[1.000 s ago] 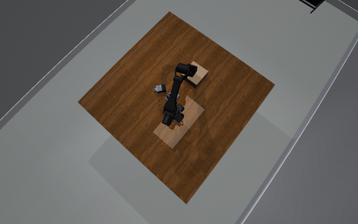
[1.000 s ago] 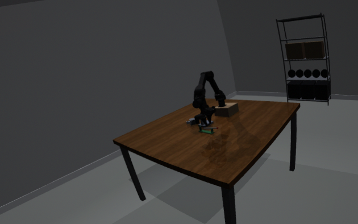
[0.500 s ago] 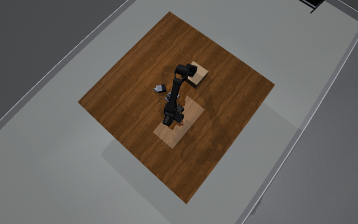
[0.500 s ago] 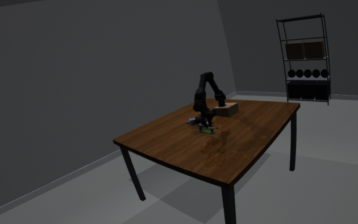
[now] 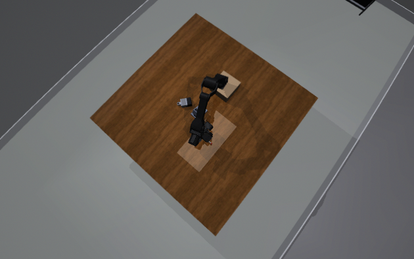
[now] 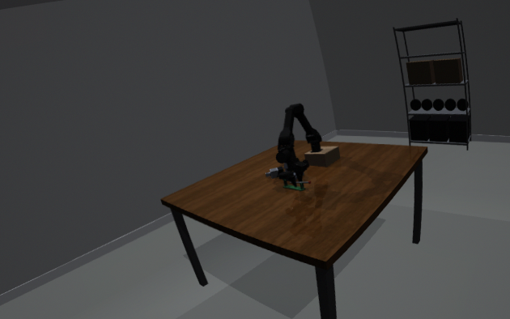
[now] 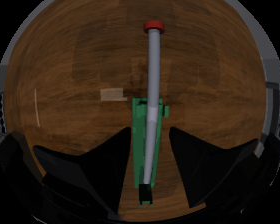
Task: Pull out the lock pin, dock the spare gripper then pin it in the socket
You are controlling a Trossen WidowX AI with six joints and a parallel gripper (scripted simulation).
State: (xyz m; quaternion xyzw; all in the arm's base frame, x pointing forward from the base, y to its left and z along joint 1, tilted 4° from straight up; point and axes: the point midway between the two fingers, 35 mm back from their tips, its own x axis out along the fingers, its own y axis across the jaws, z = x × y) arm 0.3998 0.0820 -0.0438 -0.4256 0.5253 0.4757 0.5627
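My gripper tip is 1 cm past the green rack and 4 cm to the left of it. Also, from my gripper tip: grey mount (14 cm behind, 13 cm to the right, 3 cm above); then spare gripper (15 cm behind, 26 cm to the right).
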